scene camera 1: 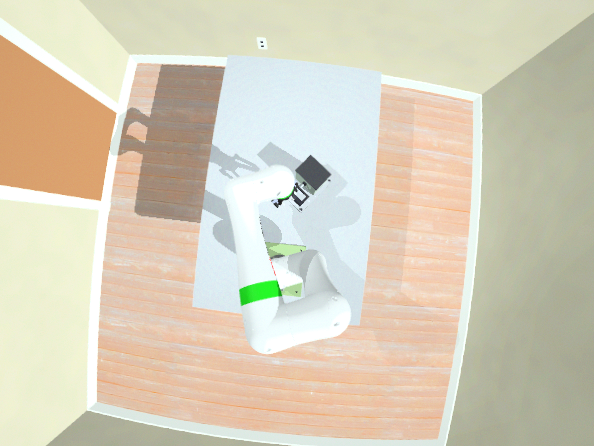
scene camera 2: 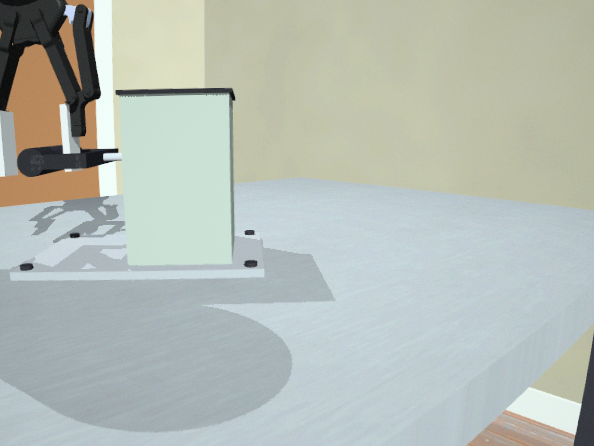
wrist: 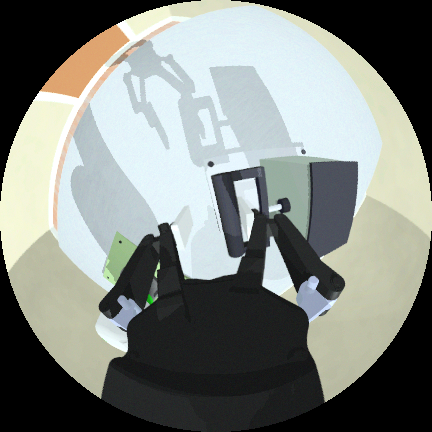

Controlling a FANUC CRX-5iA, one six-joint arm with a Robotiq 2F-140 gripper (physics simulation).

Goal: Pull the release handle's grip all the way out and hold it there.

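Note:
The release handle is a black frame whose round grip bar (scene camera 2: pixel 31 162) (wrist: pixel 227 215) stands out from the side of a pale green box (scene camera 2: pixel 177 180) (wrist: pixel 287 195) with a dark top (scene camera 1: pixel 313 172). A short white rod (scene camera 2: pixel 112 157) (wrist: pixel 275 208) shows between frame and box. My gripper (scene camera 2: pixel 40 171) (wrist: pixel 213 210) is partly open and points down. One white pad reaches into the frame's opening, between grip bar and box; the other is on the bar's outer side, with a gap visible in the wrist view. The grip bar stands between the pads, not clamped.
The box stands on a white base plate (scene camera 2: pixel 135 274) with dark bolts on the table (scene camera 1: pixel 300 110) (scene camera 2: pixel 400 280). My white arm (scene camera 1: pixel 245 225) reaches over the table from its base side. Light green plates (scene camera 1: pixel 285 249) (wrist: pixel 119 250) stand near the arm's base.

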